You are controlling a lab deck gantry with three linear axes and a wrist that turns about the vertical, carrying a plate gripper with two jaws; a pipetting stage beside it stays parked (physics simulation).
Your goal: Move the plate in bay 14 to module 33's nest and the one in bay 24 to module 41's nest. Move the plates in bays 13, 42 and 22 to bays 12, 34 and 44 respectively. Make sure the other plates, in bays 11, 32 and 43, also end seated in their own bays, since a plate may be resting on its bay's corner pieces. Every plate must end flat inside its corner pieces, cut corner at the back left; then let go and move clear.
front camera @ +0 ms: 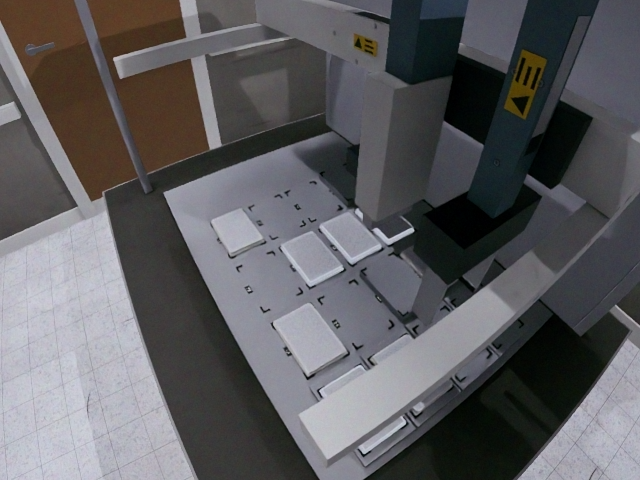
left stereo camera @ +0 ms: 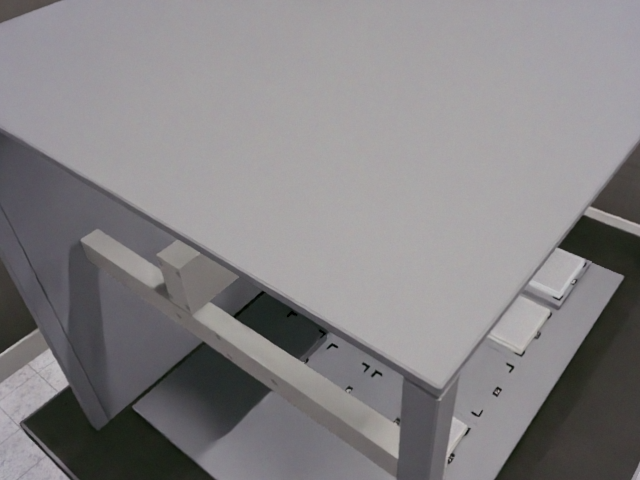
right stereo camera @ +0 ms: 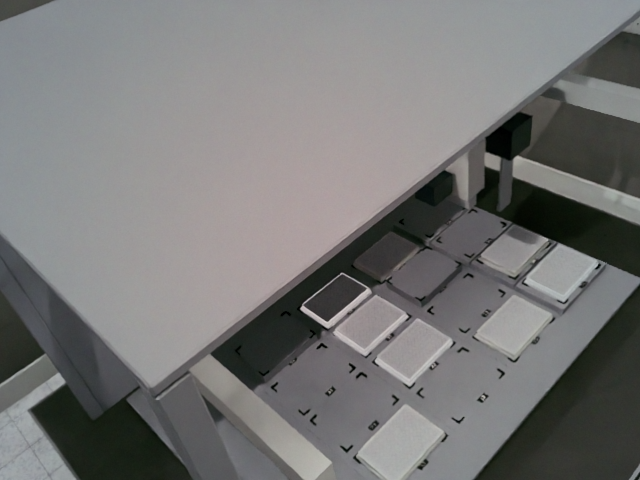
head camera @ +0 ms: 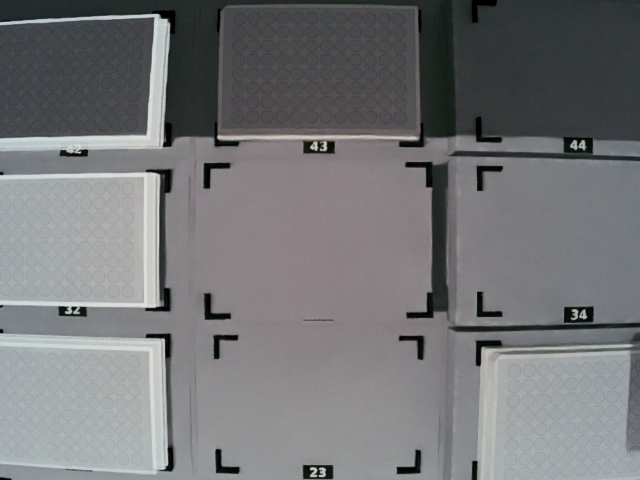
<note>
The pictures show: the gripper, a grey top panel and a module 33's nest.
The gripper shows as well in the right stereo camera view.
</note>
